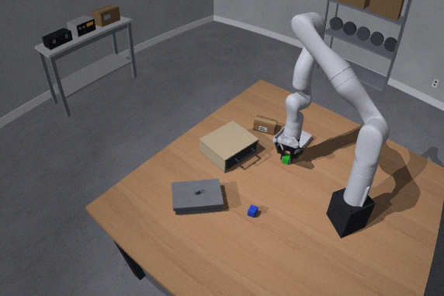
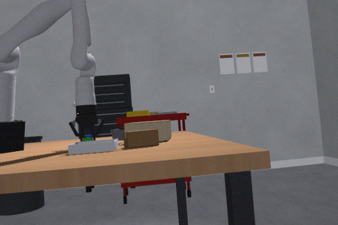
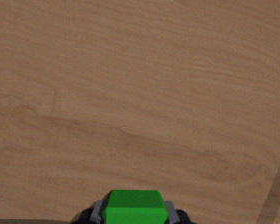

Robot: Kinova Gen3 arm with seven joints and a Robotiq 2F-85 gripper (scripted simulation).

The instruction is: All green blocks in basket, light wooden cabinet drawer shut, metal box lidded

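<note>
The white basket is 14 cm to the right of my hand, 5 cm ahead of it and 1 cm below it. From my hand the other things lie so: cardboard box (20 cm ahead, 12 cm to the right, 2 cm above); drawer (22 cm ahead, 12 cm to the left, 2 cm above); light wooden cabinet (23 cm ahead, 12 cm to the left, 2 cm above).
</note>
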